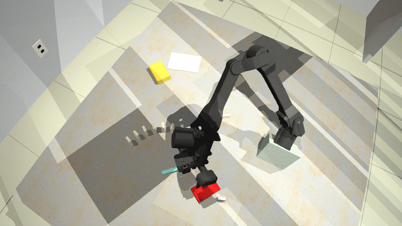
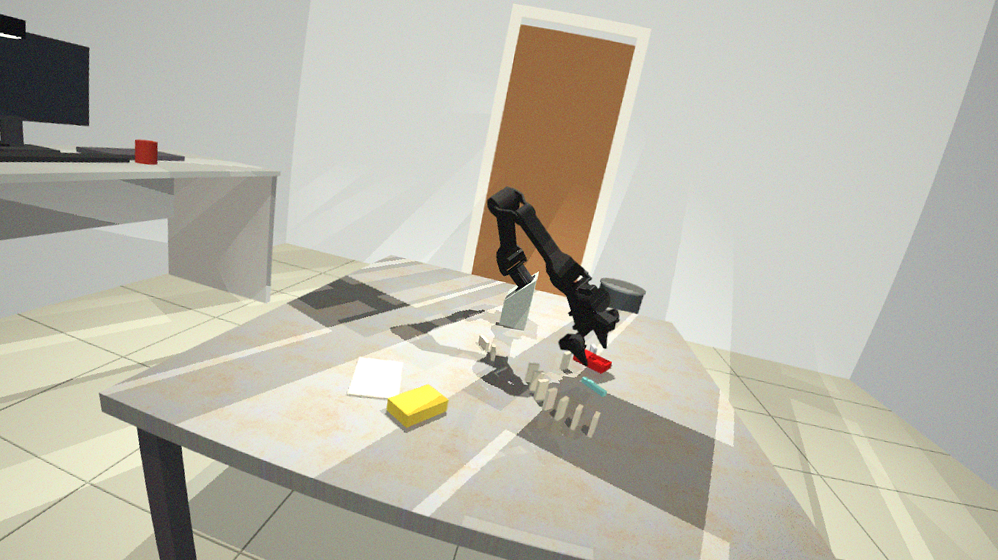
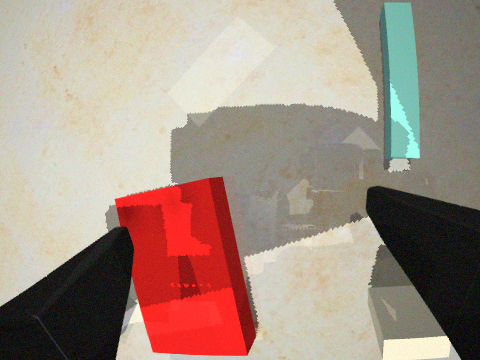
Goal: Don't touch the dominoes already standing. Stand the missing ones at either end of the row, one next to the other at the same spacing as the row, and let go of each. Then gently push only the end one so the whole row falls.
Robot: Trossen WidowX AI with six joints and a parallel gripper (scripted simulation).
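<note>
Now: the red block 60 mm behind my gripper tip and 40 mm below it. Round my gripper tip: small grey block: 130 mm behind, 40 mm below; yellow block: 410 mm ahead, 330 mm to the right, 40 mm below; cyan bar: 90 mm ahead, 10 mm to the left, 40 mm below.
</note>
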